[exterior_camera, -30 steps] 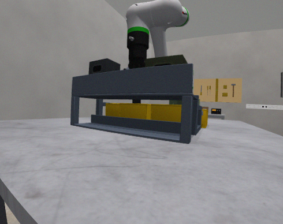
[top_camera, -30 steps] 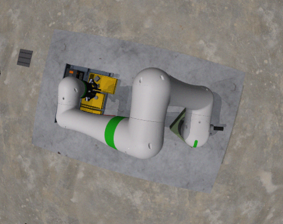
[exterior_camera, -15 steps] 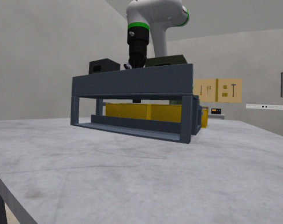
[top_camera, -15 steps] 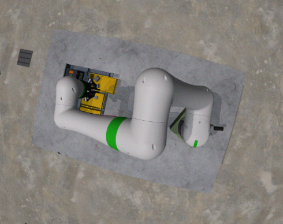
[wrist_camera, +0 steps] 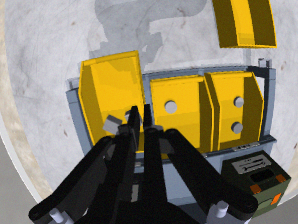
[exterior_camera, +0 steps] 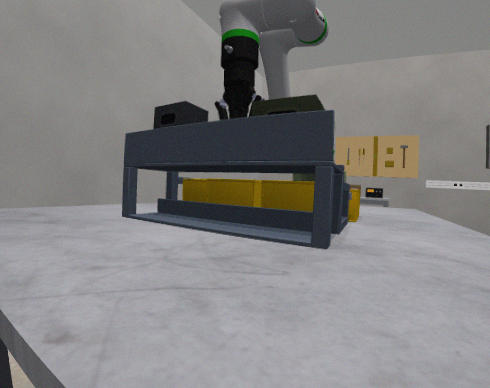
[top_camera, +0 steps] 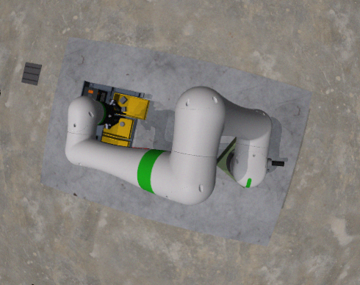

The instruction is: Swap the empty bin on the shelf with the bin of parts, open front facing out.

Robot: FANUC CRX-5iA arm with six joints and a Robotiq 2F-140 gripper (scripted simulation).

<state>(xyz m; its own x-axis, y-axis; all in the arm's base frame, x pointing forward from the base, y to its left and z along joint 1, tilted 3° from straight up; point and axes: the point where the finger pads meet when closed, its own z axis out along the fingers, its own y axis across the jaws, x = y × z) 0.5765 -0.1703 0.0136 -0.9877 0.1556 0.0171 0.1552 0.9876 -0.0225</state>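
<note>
Right now my hand is 90 mm short of the dark shelf, 80 mm above it and 50 mm to the right of it. Round my hand: black box 130 mm ahead, 70 mm to the right, 20 mm above; then grey part 120 mm below, 80 mm to the right, 30 mm ahead.
</note>
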